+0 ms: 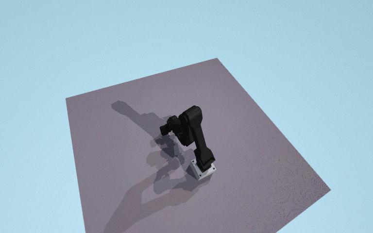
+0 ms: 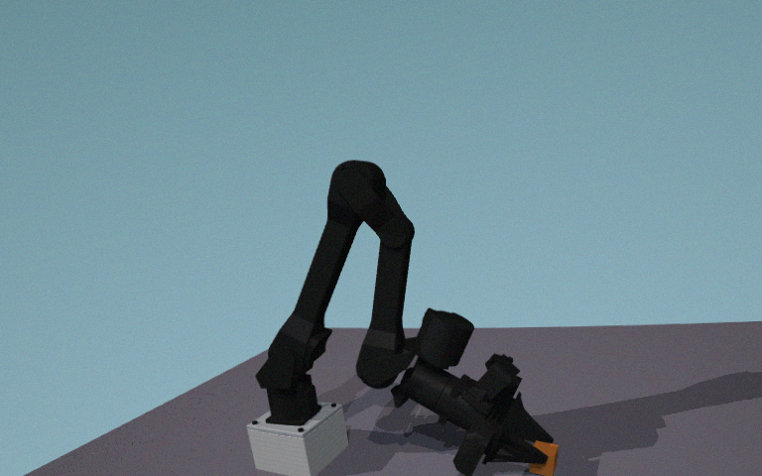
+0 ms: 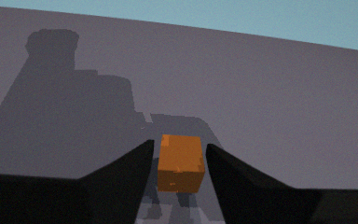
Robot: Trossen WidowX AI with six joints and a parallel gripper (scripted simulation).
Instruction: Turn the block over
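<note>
The orange block lies 20 mm below my gripper tip and 10 mm behind it.
</note>
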